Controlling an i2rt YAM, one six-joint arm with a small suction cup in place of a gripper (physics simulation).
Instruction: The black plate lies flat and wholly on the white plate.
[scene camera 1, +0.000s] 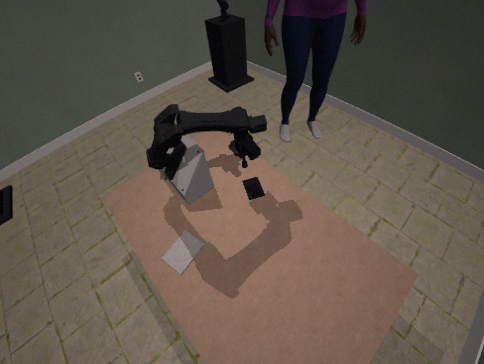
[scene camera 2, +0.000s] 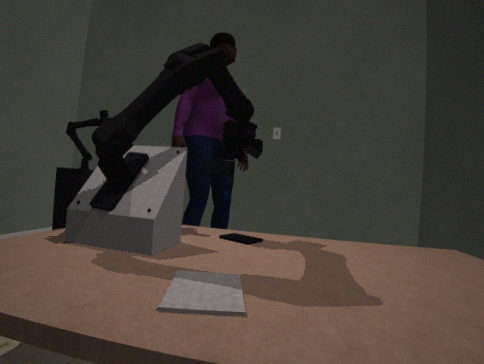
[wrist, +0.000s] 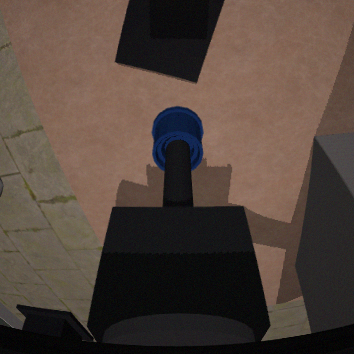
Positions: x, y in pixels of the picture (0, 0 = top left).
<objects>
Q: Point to a white plate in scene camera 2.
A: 192, 292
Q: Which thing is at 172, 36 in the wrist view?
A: A black plate.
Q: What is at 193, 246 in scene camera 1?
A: A white plate.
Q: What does my suction cup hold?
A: Nothing.
</objects>
